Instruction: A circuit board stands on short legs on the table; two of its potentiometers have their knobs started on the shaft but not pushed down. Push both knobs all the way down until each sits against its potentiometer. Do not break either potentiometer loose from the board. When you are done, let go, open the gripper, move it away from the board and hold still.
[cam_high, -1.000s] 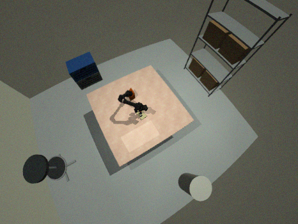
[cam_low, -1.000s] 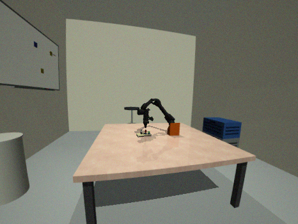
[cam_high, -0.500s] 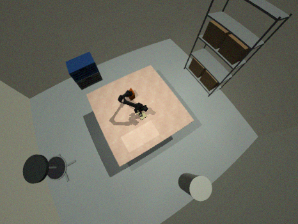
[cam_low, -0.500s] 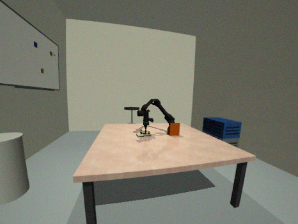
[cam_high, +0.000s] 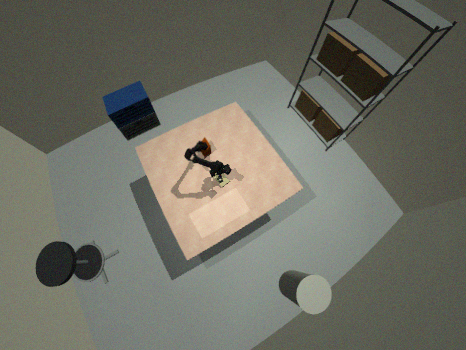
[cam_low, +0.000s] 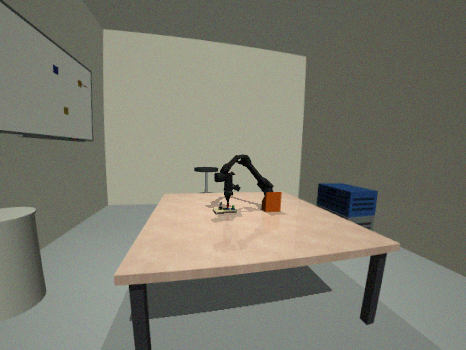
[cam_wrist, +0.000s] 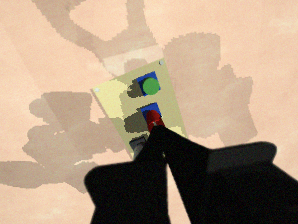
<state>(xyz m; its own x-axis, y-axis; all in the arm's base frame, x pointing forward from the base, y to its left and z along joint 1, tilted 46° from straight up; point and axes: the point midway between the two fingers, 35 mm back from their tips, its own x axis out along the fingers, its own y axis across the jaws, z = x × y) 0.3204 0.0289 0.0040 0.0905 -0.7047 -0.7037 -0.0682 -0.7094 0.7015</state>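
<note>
My gripper tip is now 20 mm above the red knob. The rest, counted from my gripper tip: potentiometer: 30 mm below.
</note>
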